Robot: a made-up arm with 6 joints. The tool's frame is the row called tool.
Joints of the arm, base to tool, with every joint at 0 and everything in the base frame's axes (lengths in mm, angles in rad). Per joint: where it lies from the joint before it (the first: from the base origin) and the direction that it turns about. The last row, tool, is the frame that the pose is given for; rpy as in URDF.
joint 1: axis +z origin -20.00 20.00 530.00
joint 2: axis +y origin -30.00 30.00 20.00
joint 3: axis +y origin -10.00 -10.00 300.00
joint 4: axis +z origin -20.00 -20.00 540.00
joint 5: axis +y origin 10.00 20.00 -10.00
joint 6: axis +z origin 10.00 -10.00 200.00
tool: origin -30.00 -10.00 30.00 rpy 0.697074 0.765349 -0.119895
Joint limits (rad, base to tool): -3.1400..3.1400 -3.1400..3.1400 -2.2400..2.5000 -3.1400..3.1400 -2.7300..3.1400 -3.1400..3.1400
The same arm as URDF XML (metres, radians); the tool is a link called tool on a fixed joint. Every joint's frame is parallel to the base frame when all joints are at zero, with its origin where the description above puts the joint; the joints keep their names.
<robot name="arm">
  <joint name="tool_fixed" type="fixed">
    <parent link="link6"/>
    <child link="tool"/>
    <origin xyz="-0.0300 -0.0100 0.0300" rpy="0.6971 0.7653 -0.1199"/>
  </joint>
  <joint name="joint 6" type="revolute">
    <parent link="link5"/>
    <child link="link6"/>
    <origin xyz="0.0100 -0.0100 0.2000"/>
    <axis xyz="0 0 1"/>
    <limit lower="-3.1400" upper="3.1400"/>
  </joint>
  <joint name="joint 5" type="revolute">
    <parent link="link4"/>
    <child link="link5"/>
    <origin xyz="0.0100 0.0200 -0.0100"/>
    <axis xyz="0 1 0"/>
    <limit lower="-2.7300" upper="3.1400"/>
  </joint>
  <joint name="joint 4" type="revolute">
    <parent link="link3"/>
    <child link="link4"/>
    <origin xyz="-0.0200 -0.0200 0.5400"/>
    <axis xyz="0 0 1"/>
    <limit lower="-3.1400" upper="3.1400"/>
  </joint>
  <joint name="joint 3" type="revolute">
    <parent link="link2"/>
    <child link="link3"/>
    <origin xyz="-0.0100 -0.0100 0.3000"/>
    <axis xyz="0 1 0"/>
    <limit lower="-2.2400" upper="2.5000"/>
  </joint>
  <joint name="joint 2" type="revolute">
    <parent link="link1"/>
    <child link="link2"/>
    <origin xyz="-0.0300 0.0300 0.0200"/>
    <axis xyz="0 1 0"/>
    <limit lower="-3.1400" upper="3.1400"/>
  </joint>
  <joint name="joint 1" type="revolute">
    <parent link="base_link"/>
    <child link="link1"/>
    <origin xyz="-0.0200 0.0200 0.5300"/>
    <axis xyz="0 0 1"/>
    <limit lower="-3.1400" upper="3.1400"/>
  </joint>
  <link name="base_link"/>
  <link name="link1"/>
  <link name="link2"/>
  <link name="link3"/>
  <link name="link4"/>
  <link name="link5"/>
  <link name="link6"/>
  <link name="tool"/>
</robot>

